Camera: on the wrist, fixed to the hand. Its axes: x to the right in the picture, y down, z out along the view.
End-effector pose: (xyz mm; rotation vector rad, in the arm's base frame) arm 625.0 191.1 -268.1 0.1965 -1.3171 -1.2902
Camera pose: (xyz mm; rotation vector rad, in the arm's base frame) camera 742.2 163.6 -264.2 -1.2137 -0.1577 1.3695
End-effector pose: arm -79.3 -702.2 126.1 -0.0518 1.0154 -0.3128
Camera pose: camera -157.0 -632.3 66.1 1.4368 0.2619 2.4507
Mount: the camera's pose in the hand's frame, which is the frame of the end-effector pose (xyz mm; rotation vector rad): -7.8 59.8 -104.3 0.0247 0.1912 3.0778
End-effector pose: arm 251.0 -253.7 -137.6 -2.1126 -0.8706 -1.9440
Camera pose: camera 190.4 -354.7 -112.5 -0.6049 1.5585 0.0241
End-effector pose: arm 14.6 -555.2 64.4 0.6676 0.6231 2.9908
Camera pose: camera -16.9 -650.4 -2.3 -0.2946 0.4025 -0.0940
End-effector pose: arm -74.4 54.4 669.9 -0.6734 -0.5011 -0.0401
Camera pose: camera -24.6 37.2 561.5 -0.7358 1.1343 2.6944
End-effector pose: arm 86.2 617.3 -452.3 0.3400 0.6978 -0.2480
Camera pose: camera 39.5 713.1 -508.4 1.0438 -0.2892 2.6815
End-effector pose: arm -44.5 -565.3 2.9 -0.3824 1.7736 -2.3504
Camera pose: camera -69.9 -484.0 -82.3 1.3959 0.3147 0.1100
